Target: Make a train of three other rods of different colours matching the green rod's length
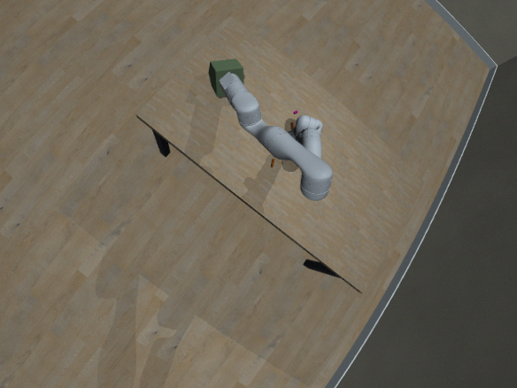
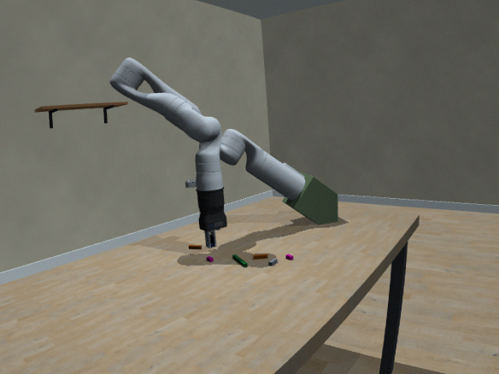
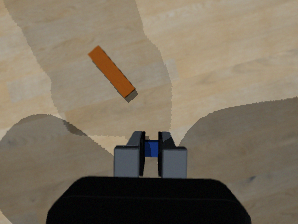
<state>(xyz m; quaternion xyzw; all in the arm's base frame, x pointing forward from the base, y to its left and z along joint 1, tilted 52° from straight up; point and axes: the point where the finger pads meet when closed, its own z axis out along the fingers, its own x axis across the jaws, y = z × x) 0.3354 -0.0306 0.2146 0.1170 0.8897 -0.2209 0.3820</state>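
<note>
My hand is 22 cm to the right of the grey rod, 4 cm short of it and 3 cm above it. The rest, counted from my hand: blue rod 1 cm below; then green rod 13 cm to the left, 6 cm ahead, 3 cm below.
</note>
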